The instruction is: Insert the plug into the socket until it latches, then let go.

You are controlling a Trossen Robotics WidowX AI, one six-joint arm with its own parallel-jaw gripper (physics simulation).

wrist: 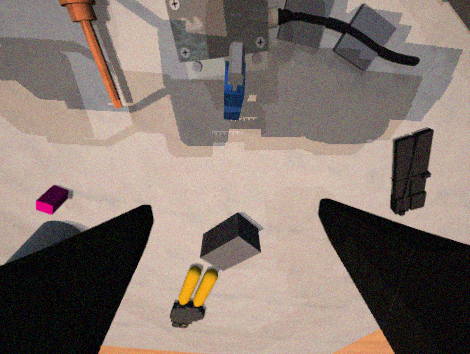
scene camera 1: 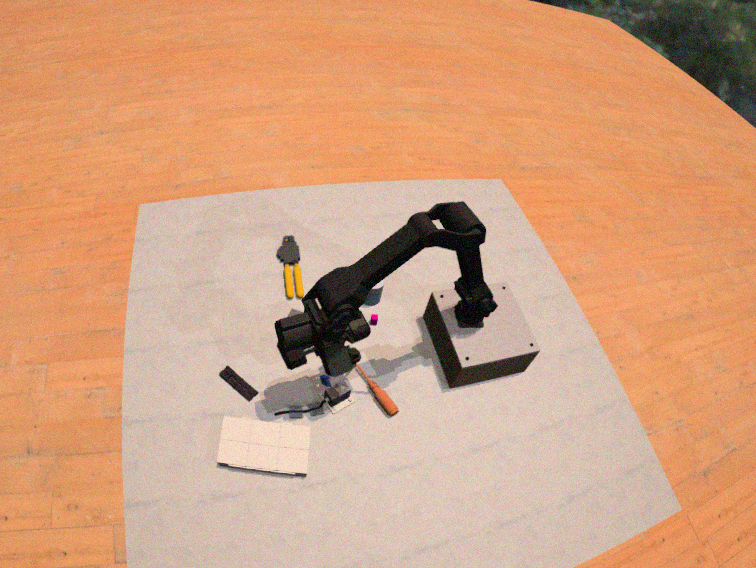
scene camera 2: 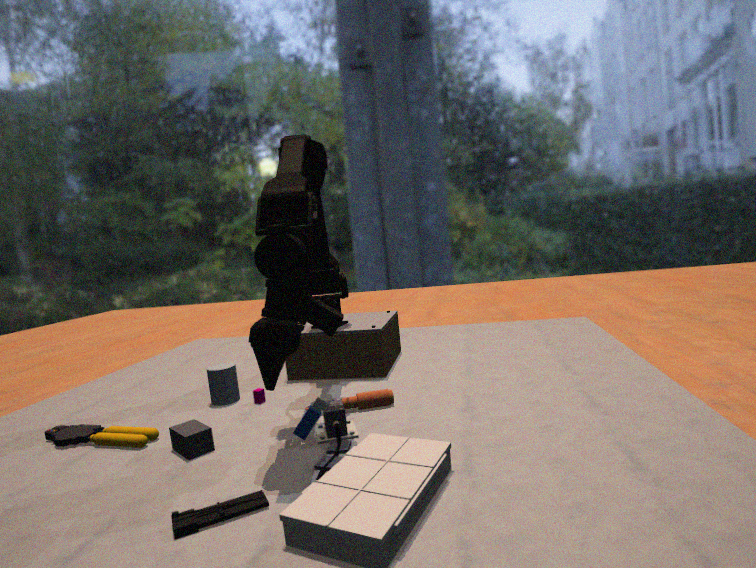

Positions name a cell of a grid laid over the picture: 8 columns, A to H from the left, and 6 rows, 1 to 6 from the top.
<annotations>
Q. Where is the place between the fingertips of the gripper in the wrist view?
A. E4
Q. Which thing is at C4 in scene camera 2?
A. The gripper.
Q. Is the gripper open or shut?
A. Open.
</annotations>
